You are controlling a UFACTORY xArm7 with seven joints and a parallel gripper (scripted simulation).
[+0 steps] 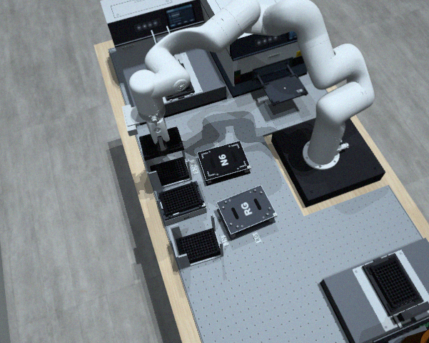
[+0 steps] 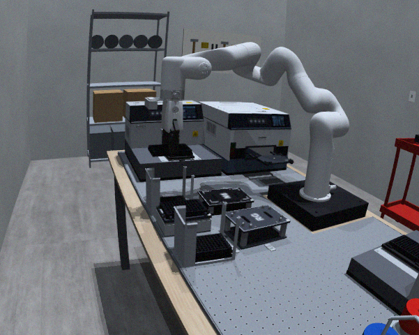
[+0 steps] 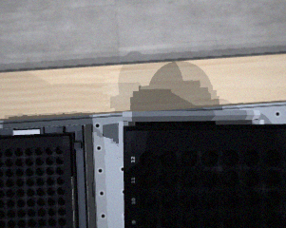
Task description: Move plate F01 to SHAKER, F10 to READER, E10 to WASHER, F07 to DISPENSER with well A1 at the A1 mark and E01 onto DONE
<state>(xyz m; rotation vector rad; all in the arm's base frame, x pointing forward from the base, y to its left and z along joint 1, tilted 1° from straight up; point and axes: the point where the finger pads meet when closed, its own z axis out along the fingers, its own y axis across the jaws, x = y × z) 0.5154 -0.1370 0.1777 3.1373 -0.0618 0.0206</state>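
The done label lies 9 cm behind my hand and 21 cm below it. From my hand the other things lie so: regrip nest RG: 20 cm behind, 25 cm to the left, 16 cm below; then recovery nest N6: 19 cm behind, 4 cm to the left, 18 cm below.
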